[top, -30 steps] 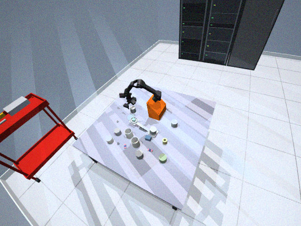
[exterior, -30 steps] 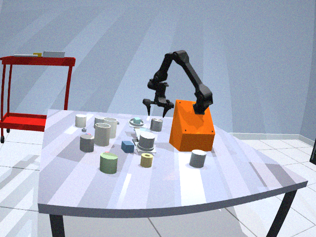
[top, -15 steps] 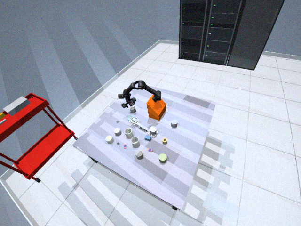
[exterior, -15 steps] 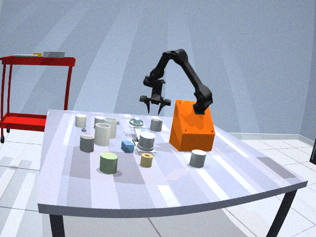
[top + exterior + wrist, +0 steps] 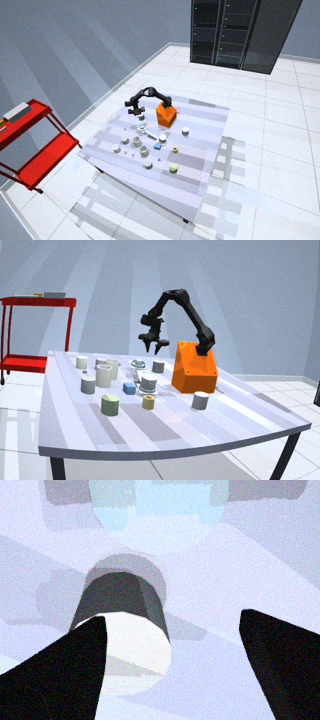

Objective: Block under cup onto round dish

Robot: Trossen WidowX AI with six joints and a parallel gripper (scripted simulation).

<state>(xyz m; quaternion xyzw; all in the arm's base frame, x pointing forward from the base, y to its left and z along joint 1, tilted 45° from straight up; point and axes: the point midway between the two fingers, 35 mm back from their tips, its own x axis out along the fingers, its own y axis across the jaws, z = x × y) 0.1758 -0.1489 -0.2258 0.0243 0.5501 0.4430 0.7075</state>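
Now: the teal block 120 mm ahead of my gripper tip, 130 mm to the left of it and 20 mm below it. From my gripper tip the other things lie so: small balance 140 mm ahead, 250 mm to the left, 90 mm below; yellow ring 200 mm ahead, 540 mm to the left, 90 mm below; pale round dish 40 mm ahead, 20 mm to the left, 110 mm below.
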